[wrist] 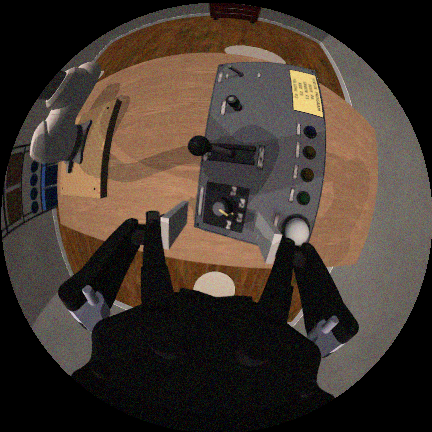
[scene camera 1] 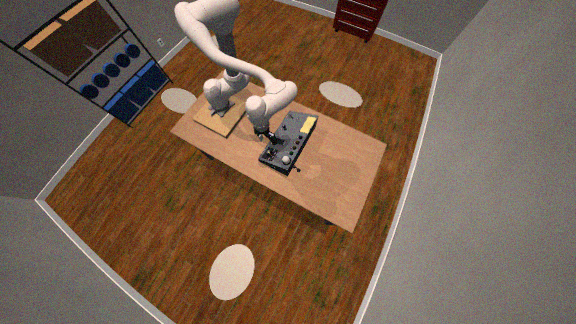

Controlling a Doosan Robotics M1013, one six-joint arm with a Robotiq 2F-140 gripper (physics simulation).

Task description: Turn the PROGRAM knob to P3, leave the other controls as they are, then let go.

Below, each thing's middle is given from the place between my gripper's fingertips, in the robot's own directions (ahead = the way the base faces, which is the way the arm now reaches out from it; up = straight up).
Now: the grey control panel point(scene camera 1: 292, 140) 170 mm to the left of my hand, 140 mm below it and 70 mm ahead of it.
